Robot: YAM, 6 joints.
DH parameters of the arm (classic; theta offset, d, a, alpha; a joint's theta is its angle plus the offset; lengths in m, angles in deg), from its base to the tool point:
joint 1: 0 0.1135 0.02 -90
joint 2: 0 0 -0.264 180
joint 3: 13.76 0 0.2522 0
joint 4: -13.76 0 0.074 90
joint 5: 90 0 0 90
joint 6: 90 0.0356 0 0
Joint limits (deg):
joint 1: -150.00..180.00
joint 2: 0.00..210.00
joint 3: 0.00..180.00
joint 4: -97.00..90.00
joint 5: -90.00..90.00
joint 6: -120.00..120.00
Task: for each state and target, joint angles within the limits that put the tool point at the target. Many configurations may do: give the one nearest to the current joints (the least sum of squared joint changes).
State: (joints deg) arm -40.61 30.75 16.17 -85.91 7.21 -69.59
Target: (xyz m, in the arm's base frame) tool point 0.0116 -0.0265 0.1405
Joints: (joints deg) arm -47.16 30.84 16.72 -85.56 15.49 -69.59
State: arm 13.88 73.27 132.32 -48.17 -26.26 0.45
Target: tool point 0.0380 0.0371 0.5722
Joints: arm 23.38 57.18 117.61 -63.63 -32.21 0.45
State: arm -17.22 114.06 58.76 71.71 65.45 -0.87
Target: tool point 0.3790 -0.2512 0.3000
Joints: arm -29.59 117.93 81.84 68.71 61.41 -0.87
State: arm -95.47 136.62 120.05 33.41 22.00 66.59
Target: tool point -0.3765 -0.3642 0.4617
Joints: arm -134.64 134.54 142.43 30.65 19.66 66.59
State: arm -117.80 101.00 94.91 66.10 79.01 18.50
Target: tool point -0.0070 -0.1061 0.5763
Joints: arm -74.41 64.49 86.23 76.49 82.10 18.50
